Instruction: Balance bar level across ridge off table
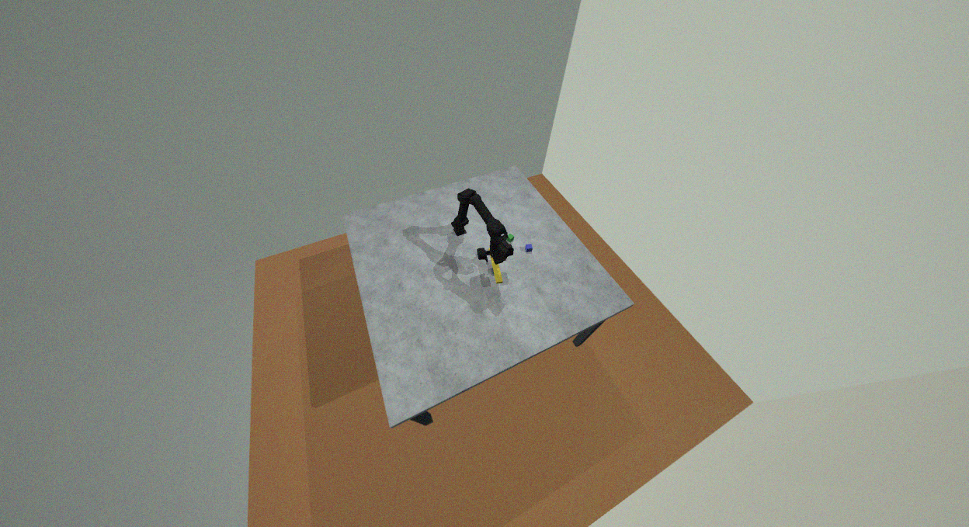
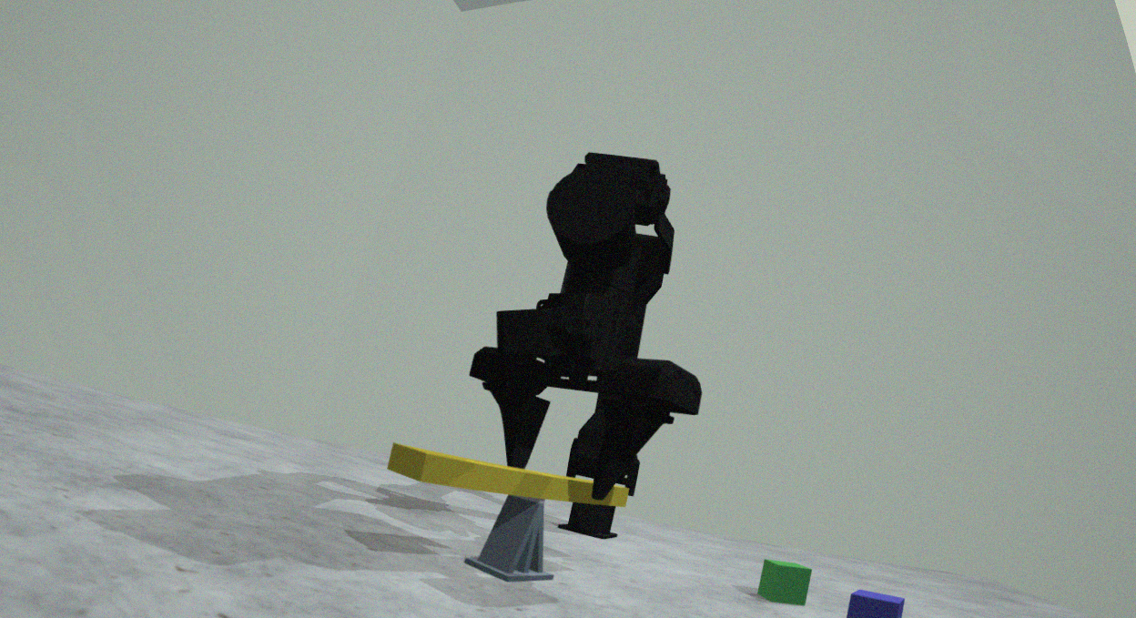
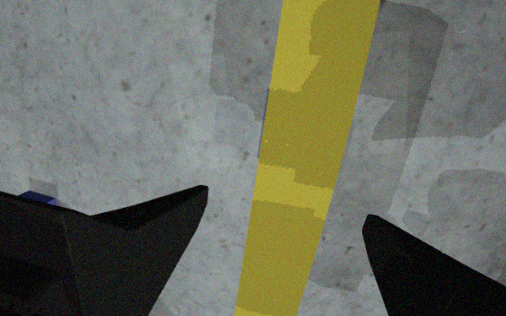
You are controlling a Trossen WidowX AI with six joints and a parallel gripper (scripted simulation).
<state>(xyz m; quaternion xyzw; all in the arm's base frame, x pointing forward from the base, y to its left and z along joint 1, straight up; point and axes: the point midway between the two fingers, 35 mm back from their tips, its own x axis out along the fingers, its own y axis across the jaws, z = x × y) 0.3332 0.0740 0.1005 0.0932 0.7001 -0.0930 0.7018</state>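
Right now the yellow bar is 30 mm ahead of my gripper tip and 10 mm to the right of it. The rest, counted from my gripper tip: green cube: 140 mm behind, 180 mm to the left, 50 mm below; blue cube: 30 mm behind, 250 mm to the left, 50 mm below.
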